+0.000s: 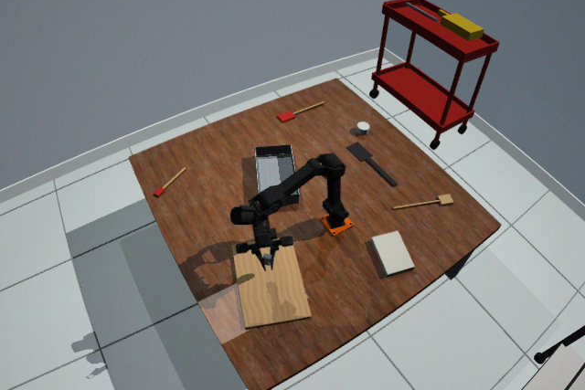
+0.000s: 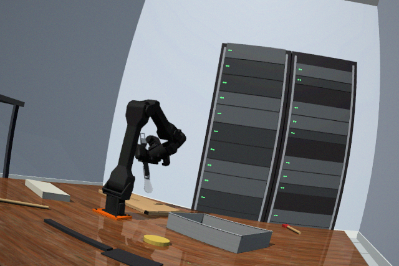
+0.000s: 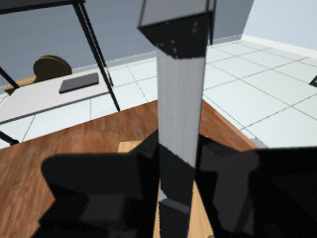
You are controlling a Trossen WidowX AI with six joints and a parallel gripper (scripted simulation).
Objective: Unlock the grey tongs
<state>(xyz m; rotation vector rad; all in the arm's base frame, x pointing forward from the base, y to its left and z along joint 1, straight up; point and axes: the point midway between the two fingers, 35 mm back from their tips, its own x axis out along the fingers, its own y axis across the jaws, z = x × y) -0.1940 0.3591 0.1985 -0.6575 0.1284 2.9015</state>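
My gripper tip is now 6 cm short of the wooden board, 2 cm to the left of it and 19 cm above it. The rest, counted from my gripper tip: pale block: 1 cm behind, 51 cm to the right, 18 cm below; yellow disc: 49 cm ahead, 46 cm to the right, 19 cm below; grey roasting tin: 54 cm ahead, 21 cm to the right, 17 cm below.
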